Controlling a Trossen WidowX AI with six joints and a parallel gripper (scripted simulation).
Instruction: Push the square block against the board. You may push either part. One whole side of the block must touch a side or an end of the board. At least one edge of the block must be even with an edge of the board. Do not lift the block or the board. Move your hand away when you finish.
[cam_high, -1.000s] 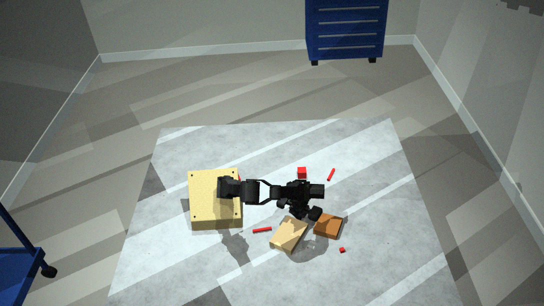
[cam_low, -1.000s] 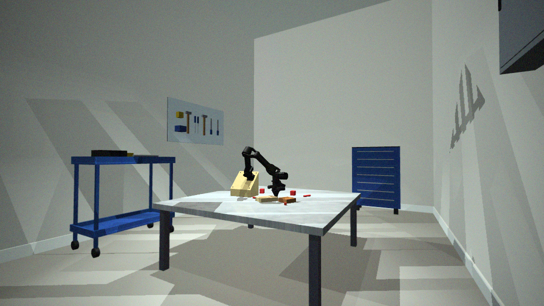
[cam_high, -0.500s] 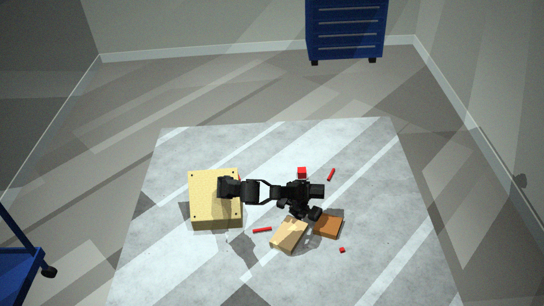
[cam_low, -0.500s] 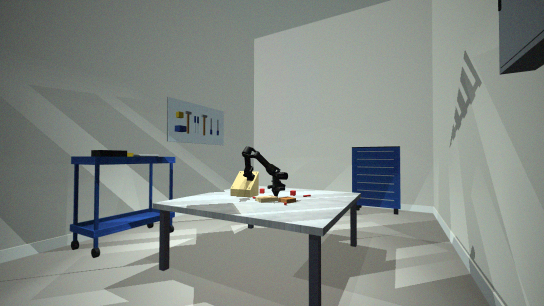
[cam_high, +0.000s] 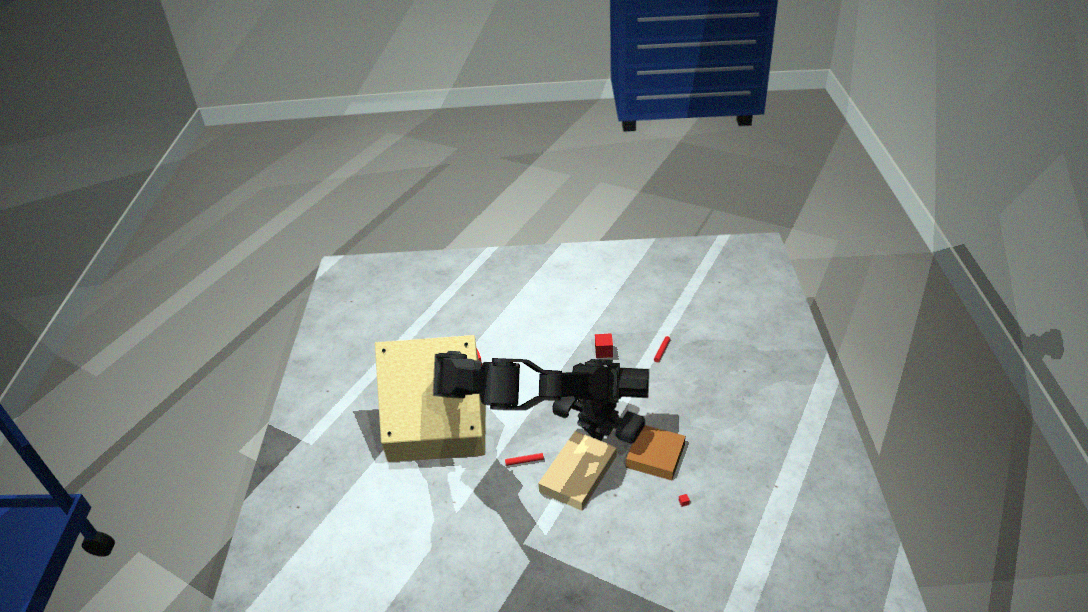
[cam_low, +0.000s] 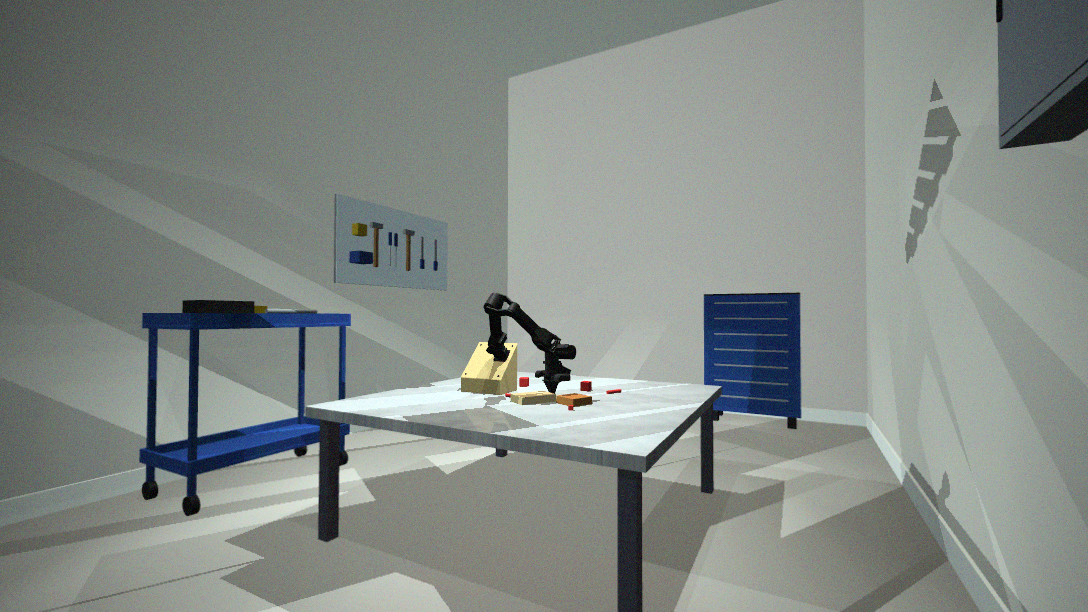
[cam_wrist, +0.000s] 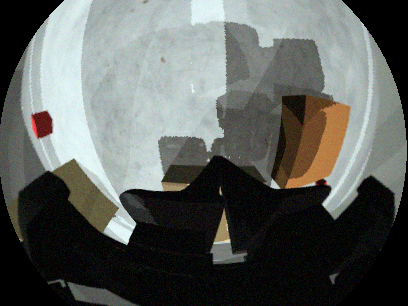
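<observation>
The board is 5 cm behind my gripper tip and 7 cm to the right of it. From my gripper tip the other things lie so: small red bit: 15 cm ahead, 16 cm to the right; then square block: 11 cm ahead, 4 cm to the right.
</observation>
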